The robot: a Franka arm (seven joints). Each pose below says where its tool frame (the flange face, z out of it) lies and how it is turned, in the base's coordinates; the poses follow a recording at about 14 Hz.
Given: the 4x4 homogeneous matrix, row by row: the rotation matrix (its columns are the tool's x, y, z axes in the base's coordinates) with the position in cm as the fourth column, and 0 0 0 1 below. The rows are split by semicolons.
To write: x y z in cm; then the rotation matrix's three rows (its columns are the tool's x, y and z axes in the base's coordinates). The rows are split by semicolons. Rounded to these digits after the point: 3 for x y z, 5 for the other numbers.
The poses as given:
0.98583, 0.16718, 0.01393, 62.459; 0.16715, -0.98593, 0.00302, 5.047; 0.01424, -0.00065, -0.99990, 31.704; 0, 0, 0, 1
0.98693, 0.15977, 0.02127, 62.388; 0.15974, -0.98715, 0.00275, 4.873; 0.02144, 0.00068, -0.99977, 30.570; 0, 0, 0, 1
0.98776, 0.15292, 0.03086, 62.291; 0.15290, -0.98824, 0.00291, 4.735; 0.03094, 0.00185, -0.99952, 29.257; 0, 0, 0, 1
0.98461, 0.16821, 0.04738, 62.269; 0.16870, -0.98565, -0.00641, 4.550; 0.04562, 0.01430, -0.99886, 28.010; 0, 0, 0, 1
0.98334, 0.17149, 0.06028, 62.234; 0.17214, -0.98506, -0.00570, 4.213; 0.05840, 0.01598, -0.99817, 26.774; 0, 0, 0, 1
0.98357, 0.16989, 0.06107, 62.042; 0.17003, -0.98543, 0.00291, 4.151; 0.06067, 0.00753, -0.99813, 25.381; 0, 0, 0, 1
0.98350, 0.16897, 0.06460, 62.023; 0.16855, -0.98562, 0.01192, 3.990; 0.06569, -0.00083, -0.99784, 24.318; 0, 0, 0, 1
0.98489, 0.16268, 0.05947, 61.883; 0.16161, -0.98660, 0.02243, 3.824; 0.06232, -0.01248, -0.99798, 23.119; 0, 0, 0, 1
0.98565, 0.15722, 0.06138, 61.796; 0.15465, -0.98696, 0.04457, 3.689; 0.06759, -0.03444, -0.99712, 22.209; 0, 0, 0, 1
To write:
62.459, 5.047, 31.704; 0.98583, 0.16718, 0.01393; 0.16715, -0.98593, 0.00302; 0.01424, -0.00065, -0.99990
62.388, 4.873, 30.570; 0.98693, 0.15977, 0.02127; 0.15974, -0.98715, 0.00275; 0.02144, 0.00068, -0.99977
62.291, 4.735, 29.257; 0.98776, 0.15292, 0.03086; 0.15290, -0.98824, 0.00291; 0.03094, 0.00185, -0.99952
62.269, 4.550, 28.010; 0.98461, 0.16821, 0.04738; 0.16870, -0.98565, -0.00641; 0.04562, 0.01430, -0.99886
62.234, 4.213, 26.774; 0.98334, 0.17149, 0.06028; 0.17214, -0.98506, -0.00570; 0.05840, 0.01598, -0.99817
62.042, 4.151, 25.381; 0.98357, 0.16989, 0.06107; 0.17003, -0.98543, 0.00291; 0.06067, 0.00753, -0.99813
62.023, 3.990, 24.318; 0.98350, 0.16897, 0.06460; 0.16855, -0.98562, 0.01192; 0.06569, -0.00083, -0.99784
61.883, 3.824, 23.119; 0.98489, 0.16268, 0.05947; 0.16161, -0.98660, 0.02243; 0.06232, -0.01248, -0.99798
61.796, 3.689, 22.209; 0.98565, 0.15722, 0.06138; 0.15465, -0.98696, 0.04457; 0.06759, -0.03444, -0.99712

